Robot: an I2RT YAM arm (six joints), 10 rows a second.
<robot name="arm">
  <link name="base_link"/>
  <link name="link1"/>
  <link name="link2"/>
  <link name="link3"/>
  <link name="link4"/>
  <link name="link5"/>
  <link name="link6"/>
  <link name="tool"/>
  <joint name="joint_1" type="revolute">
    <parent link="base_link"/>
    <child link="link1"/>
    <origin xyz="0 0 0.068" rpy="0 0 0"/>
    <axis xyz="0 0 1"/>
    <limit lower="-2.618" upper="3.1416"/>
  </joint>
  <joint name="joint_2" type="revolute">
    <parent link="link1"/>
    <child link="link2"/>
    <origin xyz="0.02 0.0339 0.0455" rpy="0 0 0"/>
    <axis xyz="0 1 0"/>
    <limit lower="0" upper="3.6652"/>
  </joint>
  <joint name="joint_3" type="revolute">
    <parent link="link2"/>
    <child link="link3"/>
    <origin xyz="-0.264 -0.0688 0" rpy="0 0 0"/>
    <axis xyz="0 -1 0"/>
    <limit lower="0" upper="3.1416"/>
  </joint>
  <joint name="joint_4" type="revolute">
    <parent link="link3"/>
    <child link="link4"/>
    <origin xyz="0.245 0.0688 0.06" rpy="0 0 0"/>
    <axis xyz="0 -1 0"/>
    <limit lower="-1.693" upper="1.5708"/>
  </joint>
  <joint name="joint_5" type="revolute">
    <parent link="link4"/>
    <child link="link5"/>
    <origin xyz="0.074 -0.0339 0.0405" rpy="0 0 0"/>
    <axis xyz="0 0 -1"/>
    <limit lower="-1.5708" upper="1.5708"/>
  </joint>
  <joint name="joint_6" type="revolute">
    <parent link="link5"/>
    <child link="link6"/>
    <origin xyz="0.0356 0 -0.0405" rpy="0 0 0"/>
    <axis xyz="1 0 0"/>
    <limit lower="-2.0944" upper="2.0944"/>
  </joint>
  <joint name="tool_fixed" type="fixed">
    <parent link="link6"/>
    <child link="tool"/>
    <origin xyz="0 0 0" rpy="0 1.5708 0"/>
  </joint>
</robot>
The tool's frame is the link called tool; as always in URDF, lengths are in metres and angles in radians.
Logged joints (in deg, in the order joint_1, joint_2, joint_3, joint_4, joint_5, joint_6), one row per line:
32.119 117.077 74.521 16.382 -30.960 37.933
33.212 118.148 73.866 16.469 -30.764 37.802
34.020 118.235 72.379 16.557 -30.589 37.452
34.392 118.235 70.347 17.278 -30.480 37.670
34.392 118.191 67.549 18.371 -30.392 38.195
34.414 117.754 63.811 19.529 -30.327 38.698
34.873 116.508 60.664 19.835 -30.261 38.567
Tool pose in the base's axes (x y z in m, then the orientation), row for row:
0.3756 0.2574 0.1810 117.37 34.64 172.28
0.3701 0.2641 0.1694 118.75 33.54 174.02
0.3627 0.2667 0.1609 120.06 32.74 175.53
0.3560 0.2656 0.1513 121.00 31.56 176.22
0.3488 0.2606 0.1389 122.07 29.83 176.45
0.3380 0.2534 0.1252 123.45 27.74 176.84
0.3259 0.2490 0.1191 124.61 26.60 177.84
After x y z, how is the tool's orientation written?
As angles about the fixed x, y, z axes (roll, pitch, yaw), in degrees.
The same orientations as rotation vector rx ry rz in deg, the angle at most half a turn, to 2 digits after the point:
-15.23 126.15 73.16
-16.00 128.01 73.08
-16.78 129.57 72.75
-16.55 131.13 72.58
-15.43 133.14 72.27
-14.22 135.67 71.79
-14.43 137.41 71.35

